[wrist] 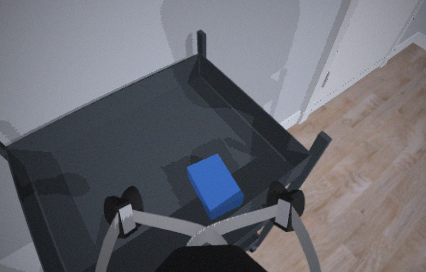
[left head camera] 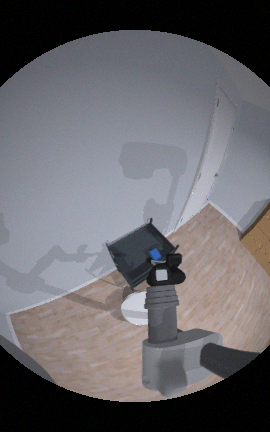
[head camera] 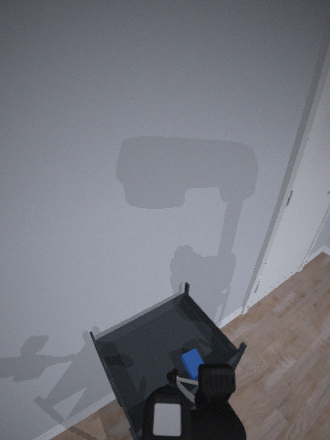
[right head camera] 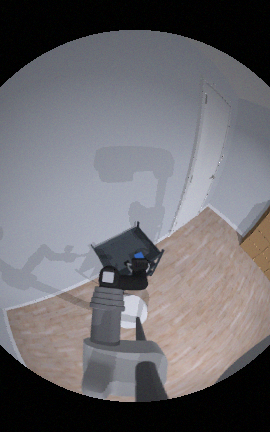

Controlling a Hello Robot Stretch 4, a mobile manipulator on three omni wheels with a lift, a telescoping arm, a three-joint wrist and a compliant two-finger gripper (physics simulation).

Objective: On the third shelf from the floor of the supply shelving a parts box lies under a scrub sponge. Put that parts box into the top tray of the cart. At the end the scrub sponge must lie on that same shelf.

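The parts box, a blue block, lies in the dark grey top tray of the cart, towards its right front side. My gripper is open, with its two fingertips wide apart. It hangs above the tray, near the box's near end in the wrist view, and holds nothing. In the head view the wrist parts hide the right finger. The scrub sponge and the supply shelving do not show.
A grey wall stands behind the cart. A white door is to the right. A brown panelled block stands at the far right. A white round shape is below the arm, in front of the cart.
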